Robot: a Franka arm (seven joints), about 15 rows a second.
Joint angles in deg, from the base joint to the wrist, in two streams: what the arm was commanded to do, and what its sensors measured. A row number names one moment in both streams.
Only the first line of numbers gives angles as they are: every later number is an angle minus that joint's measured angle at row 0.
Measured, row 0:
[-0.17, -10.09, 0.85, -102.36, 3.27, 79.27, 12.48]
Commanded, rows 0 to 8:
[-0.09, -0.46, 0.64, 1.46, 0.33, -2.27, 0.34]
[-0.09, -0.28, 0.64, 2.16, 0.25, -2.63, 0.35]
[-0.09, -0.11, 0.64, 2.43, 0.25, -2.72, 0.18]
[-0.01, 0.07, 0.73, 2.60, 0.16, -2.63, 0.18]
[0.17, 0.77, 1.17, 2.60, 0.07, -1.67, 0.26]
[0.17, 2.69, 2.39, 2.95, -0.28, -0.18, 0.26]
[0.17, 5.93, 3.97, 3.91, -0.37, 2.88, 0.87]
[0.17, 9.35, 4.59, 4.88, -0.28, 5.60, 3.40]
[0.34, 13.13, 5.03, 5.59, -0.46, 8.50, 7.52]
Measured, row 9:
[0.16, 2.77, 3.01, 1.43, 0.02, 3.15, 0.96]
